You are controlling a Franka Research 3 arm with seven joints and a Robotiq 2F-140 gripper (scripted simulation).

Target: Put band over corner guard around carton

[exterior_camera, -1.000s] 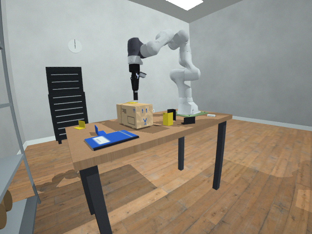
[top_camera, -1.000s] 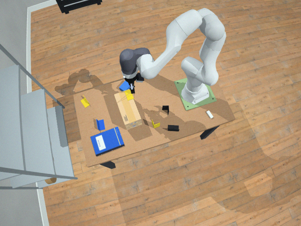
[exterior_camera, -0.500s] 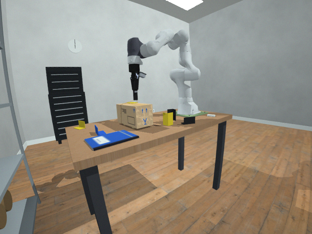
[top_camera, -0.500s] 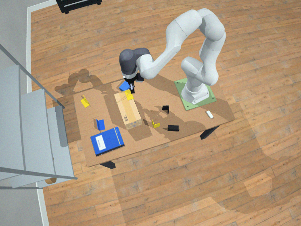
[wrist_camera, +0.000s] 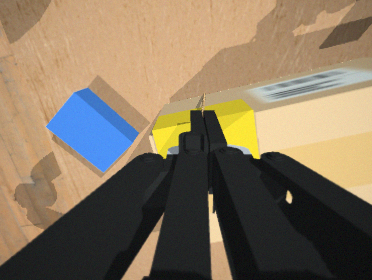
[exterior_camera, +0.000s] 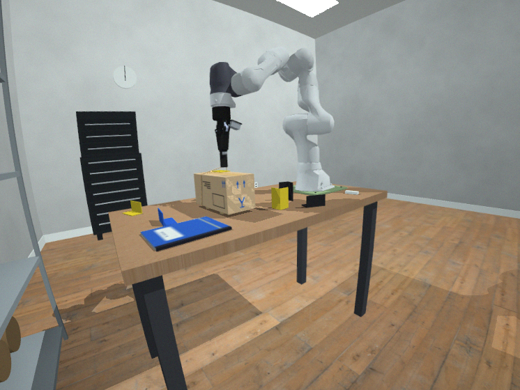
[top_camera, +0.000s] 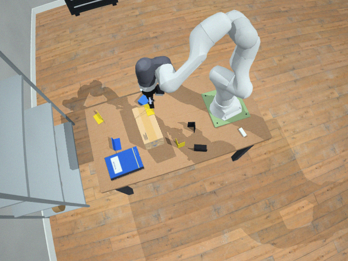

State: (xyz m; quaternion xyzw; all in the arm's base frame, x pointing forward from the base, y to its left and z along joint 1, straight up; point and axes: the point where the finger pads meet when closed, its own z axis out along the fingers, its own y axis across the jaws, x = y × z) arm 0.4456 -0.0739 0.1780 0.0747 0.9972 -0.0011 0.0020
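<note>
Now: hand 110 mm above the cardboard carton, 80 mm to the right of it and 60 mm short of it. From my hand the other things lie so: blue block (170 mm below, 140 mm to the right, 20 mm ahead); white block (530 mm behind, 280 mm to the left, 180 mm below); blue corner guard (290 mm ahead, 180 mm below, 110 mm to the left).
</note>
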